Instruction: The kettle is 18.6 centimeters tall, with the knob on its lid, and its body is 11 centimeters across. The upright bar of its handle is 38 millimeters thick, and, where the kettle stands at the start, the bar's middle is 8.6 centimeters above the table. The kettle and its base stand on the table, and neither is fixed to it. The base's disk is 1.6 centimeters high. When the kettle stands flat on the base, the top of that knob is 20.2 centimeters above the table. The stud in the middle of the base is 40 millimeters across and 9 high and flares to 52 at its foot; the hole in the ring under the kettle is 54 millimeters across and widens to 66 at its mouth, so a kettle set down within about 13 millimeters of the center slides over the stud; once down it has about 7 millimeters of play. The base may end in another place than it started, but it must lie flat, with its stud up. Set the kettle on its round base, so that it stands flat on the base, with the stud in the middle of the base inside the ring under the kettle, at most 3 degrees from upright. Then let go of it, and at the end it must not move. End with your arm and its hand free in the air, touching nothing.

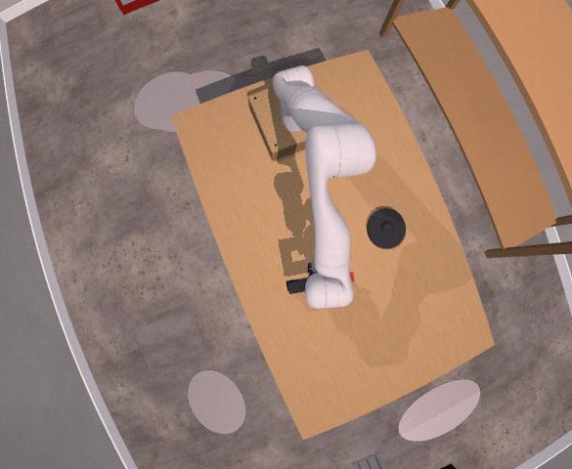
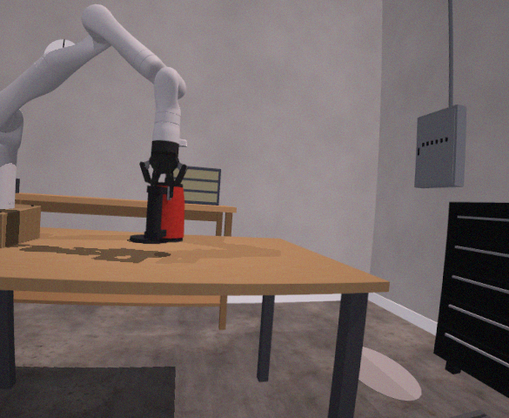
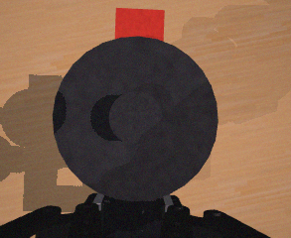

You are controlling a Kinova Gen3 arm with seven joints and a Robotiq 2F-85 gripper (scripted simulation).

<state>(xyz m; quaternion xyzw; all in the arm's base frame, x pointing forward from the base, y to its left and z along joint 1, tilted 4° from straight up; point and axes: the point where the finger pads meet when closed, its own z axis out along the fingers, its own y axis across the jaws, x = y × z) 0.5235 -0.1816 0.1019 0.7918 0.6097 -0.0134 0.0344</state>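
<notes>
The red kettle lies 10 mm ahead of my hand, 20 mm to the left of it and 50 mm below it. Round my hand: round black base 50 mm behind, 350 mm to the left, 170 mm below.
</notes>
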